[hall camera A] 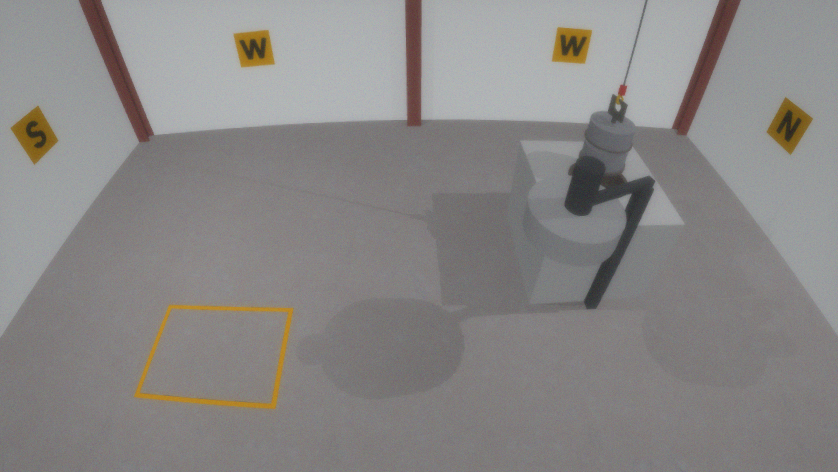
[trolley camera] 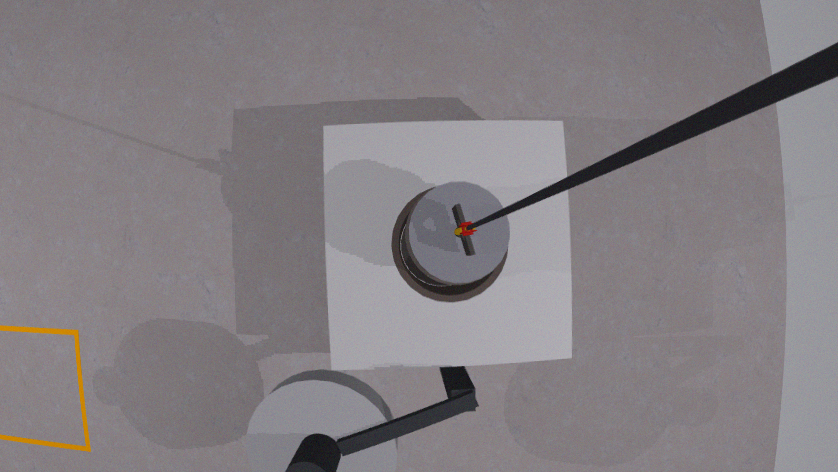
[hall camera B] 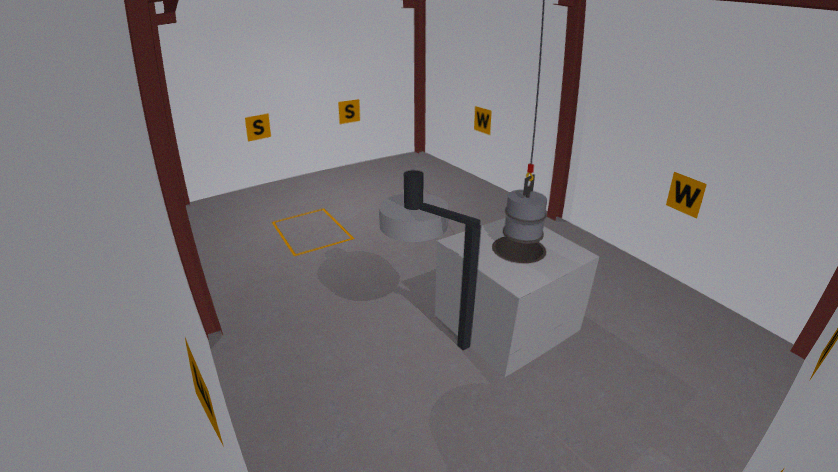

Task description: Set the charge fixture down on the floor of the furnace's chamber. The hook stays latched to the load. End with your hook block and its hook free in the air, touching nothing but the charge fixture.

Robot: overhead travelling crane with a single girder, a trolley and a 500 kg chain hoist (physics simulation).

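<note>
The charge fixture (hall camera A: 607, 143) (hall camera B: 524, 216) (trolley camera: 431, 252), a grey ribbed drum, hangs about upright from my hook (hall camera A: 618, 100) (hall camera B: 529, 177) (trolley camera: 461, 231), which is latched in the dark lug on its top. The furnace (hall camera A: 659, 208) (hall camera B: 551, 322) (trolley camera: 375, 322) is a pale block with a round brown-rimmed chamber opening (hall camera B: 518, 253) (trolley camera: 404, 273) in its top. The drum's underside is over the opening, a little above the rim in hall camera B. In the trolley view, more of the opening shows at the drum's lower left. The chamber floor is hidden.
The round furnace lid (hall camera A: 548, 219) (hall camera B: 410, 225) (trolley camera: 281, 410) is swung aside on a black arm (hall camera A: 619, 257) (hall camera B: 470, 281) (trolley camera: 404, 422) beside the furnace. A yellow floor square (hall camera A: 228, 307) (hall camera B: 297, 215) (trolley camera: 83, 389) lies beyond the lid. Walls and red columns stand around.
</note>
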